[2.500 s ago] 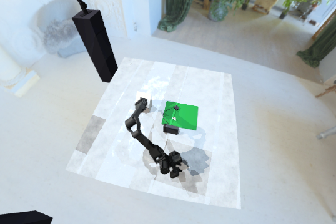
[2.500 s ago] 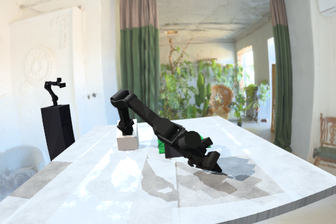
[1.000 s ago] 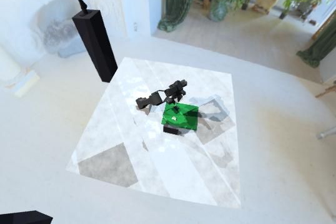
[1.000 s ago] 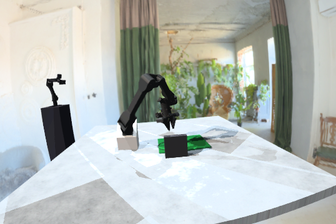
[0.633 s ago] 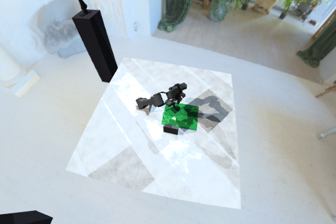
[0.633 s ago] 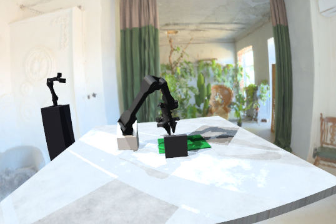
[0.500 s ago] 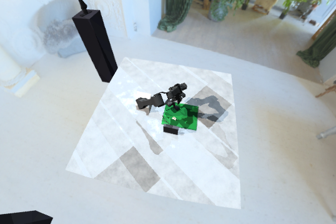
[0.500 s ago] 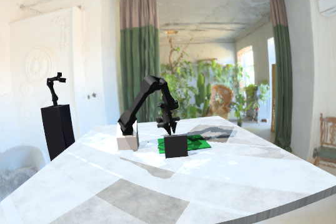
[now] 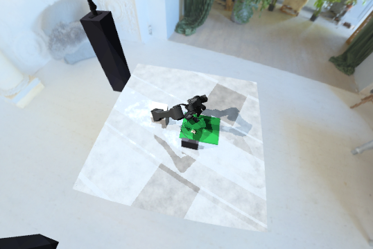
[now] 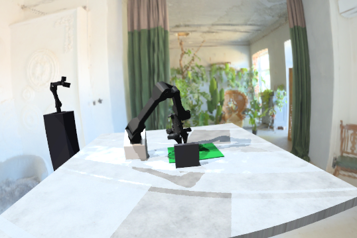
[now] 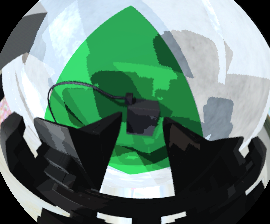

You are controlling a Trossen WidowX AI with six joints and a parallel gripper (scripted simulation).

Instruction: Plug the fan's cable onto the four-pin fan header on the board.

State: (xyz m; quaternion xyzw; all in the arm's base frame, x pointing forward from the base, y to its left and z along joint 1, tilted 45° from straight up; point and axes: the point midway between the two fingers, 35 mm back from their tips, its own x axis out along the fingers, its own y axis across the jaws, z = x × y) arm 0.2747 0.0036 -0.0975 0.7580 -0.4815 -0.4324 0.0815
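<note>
Right now my gripper tip is 1 cm to the left of the dark plug, 1 cm short of it and 1 cm above it. Also, from my gripper tip: white header (12 cm to the right, 2 cm below); then green board (6 cm to the right, 5 cm ahead, 3 cm below); then black fan (24 cm to the right, 4 cm above, 1 cm behind).
</note>
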